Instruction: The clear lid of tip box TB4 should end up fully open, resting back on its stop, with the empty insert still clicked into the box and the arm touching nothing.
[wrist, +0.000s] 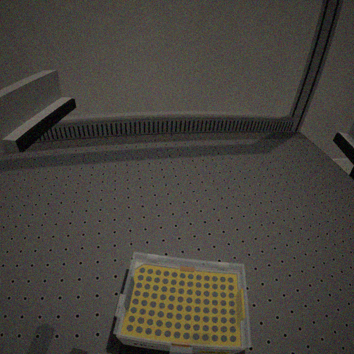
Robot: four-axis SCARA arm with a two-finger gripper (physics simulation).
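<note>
A tip box (190,259) with pale, see-through walls sits on the perforated deck at the bottom of the wrist view, right of centre. Its yellow insert (184,299) lies inside the rim and shows rows of grey holes. Small orange tabs show at its far and near edges. No raised lid can be made out; whether a clear lid lies over the insert I cannot tell. No TB4 label is readable. My gripper (210,98) is open and empty, its fingers at the left and right edges of the view, apart from the box in the picture.
A slotted strip (165,128) runs along the far edge of the perforated deck (165,210). A dark upright post (315,65) rises at the far right corner. A dark patch (41,337) lies on the deck at the lower left.
</note>
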